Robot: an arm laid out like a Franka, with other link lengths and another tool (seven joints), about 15 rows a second.
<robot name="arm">
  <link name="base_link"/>
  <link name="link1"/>
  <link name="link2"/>
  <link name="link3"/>
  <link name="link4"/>
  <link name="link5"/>
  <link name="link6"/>
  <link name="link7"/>
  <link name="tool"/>
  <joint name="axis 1" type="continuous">
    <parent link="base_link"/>
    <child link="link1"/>
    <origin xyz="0 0 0.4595"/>
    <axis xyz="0 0 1"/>
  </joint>
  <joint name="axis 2" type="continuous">
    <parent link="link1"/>
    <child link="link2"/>
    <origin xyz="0 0 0"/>
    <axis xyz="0 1 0"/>
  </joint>
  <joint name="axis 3" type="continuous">
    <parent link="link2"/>
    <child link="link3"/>
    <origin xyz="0 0 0.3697"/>
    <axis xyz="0 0 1"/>
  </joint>
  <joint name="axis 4" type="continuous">
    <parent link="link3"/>
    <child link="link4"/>
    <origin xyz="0.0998 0 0"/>
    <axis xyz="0 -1 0"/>
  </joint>
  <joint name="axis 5" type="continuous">
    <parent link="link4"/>
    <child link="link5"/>
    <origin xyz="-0.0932 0 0.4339"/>
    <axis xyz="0 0 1"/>
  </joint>
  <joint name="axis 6" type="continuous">
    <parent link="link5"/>
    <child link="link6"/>
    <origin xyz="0 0 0"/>
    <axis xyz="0 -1 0"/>
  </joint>
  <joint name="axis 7" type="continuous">
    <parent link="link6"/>
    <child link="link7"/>
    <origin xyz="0.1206 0 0"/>
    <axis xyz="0 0 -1"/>
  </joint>
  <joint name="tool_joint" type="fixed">
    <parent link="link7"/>
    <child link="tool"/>
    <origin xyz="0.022 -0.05 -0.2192" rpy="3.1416 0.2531 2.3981"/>
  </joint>
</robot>
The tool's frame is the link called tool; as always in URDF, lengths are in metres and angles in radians. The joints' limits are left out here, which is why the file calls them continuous.
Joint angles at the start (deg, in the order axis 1, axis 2, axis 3, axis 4, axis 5, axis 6, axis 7):
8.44, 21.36, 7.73, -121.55, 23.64, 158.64, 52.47
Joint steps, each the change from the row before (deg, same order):
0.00, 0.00, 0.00, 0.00, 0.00, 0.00, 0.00
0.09, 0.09, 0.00, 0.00, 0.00, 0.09, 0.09
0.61, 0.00, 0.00, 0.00, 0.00, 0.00, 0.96
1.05, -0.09, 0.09, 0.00, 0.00, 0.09, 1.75
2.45, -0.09, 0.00, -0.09, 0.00, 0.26, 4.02
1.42, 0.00, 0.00, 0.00, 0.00, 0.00, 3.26
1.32, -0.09, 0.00, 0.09, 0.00, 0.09, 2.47
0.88, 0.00, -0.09, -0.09, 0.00, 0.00, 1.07
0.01, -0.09, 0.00, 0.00, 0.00, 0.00, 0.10
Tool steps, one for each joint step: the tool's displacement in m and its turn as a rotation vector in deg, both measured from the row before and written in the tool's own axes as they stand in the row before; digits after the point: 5 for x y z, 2 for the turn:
0.00000, 0.00000, 0.00000, 0.00, 0.00, 0.00
0.00086, -0.00065, 0.00084, 0.03, -0.01, 0.02
0.00711, -0.00397, -0.00026, 0.28, 0.11, 0.33
0.01333, -0.00686, -0.00167, 0.36, 0.27, 0.61
0.02751, -0.01716, -0.00189, 0.94, 0.43, 1.54
0.01581, -0.01205, -0.00054, 0.94, 0.20, 1.76
0.01474, -0.01005, -0.00210, 0.51, 0.30, 1.11
0.00739, -0.00749, 0.00055, 0.40, 0.01, 0.24
0.00039, 0.00019, -0.00104, -0.05, 0.05, 0.09

